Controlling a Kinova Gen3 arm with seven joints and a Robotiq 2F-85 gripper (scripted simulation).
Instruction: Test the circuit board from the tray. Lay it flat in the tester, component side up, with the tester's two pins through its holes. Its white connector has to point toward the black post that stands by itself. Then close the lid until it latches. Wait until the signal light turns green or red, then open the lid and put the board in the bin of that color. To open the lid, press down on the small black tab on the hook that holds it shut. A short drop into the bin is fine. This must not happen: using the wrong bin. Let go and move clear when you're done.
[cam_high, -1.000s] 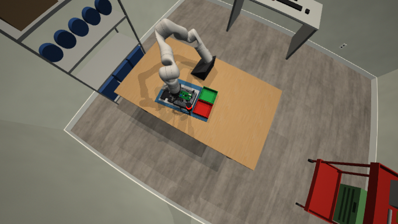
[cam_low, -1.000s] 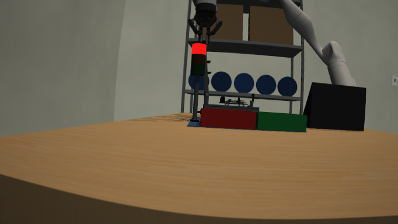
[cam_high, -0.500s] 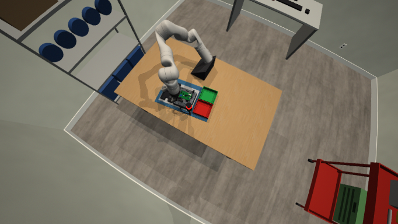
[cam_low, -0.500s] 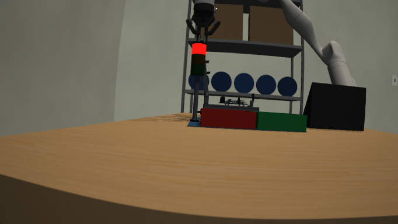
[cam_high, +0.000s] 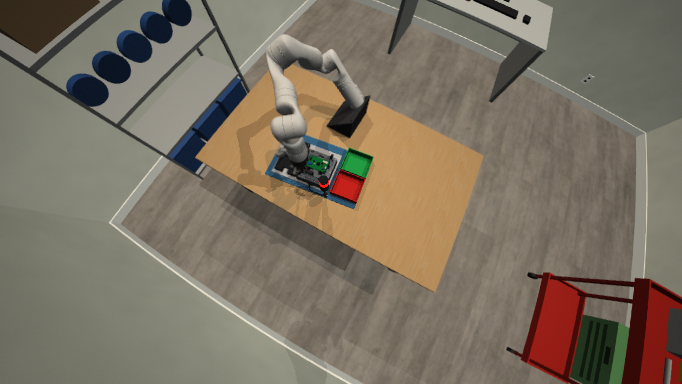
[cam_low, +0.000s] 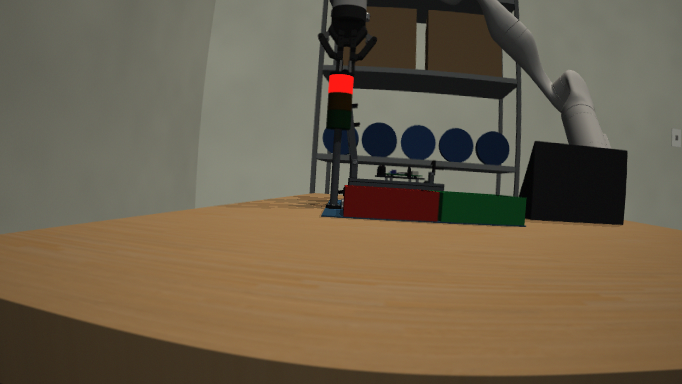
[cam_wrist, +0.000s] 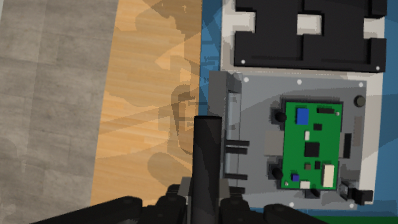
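Right now my hand is 21 cm above the green circuit board, 13 cm past it and 1 cm to the left of it. From my hand the other things lie so: tester lid: 10 cm below, 1 cm behind; red bin: 27 cm below, 19 cm to the left, 10 cm behind; green bin: 27 cm below, 25 cm behind, 18 cm to the left.
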